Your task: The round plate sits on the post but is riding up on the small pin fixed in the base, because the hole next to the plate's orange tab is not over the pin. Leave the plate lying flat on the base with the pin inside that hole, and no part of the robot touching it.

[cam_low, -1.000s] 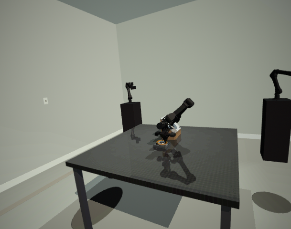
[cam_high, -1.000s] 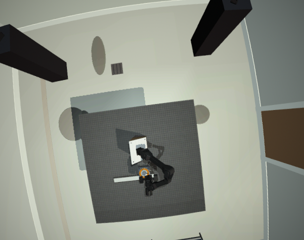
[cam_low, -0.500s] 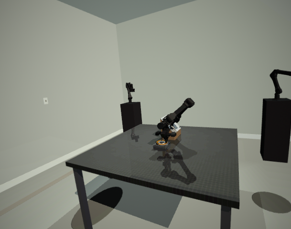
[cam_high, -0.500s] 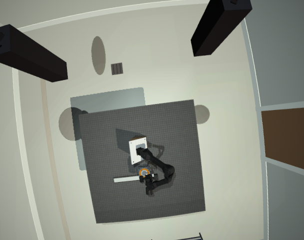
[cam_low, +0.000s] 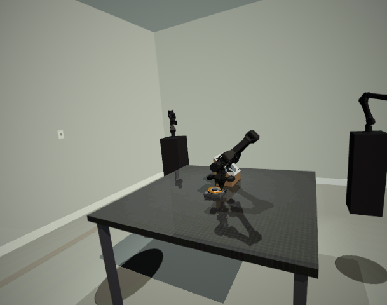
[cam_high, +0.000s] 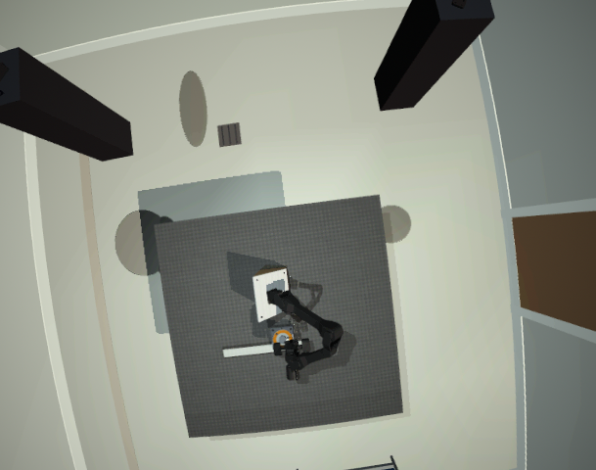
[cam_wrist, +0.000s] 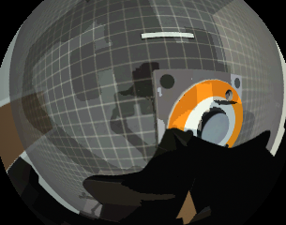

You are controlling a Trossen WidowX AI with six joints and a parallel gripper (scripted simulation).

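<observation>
The round plate is 1 cm behind my gripper tip, 3 cm to the right of it and 1 cm below it. Also, from my gripper tip: base (1 cm behind, 5 cm to the right, 2 cm below).
</observation>
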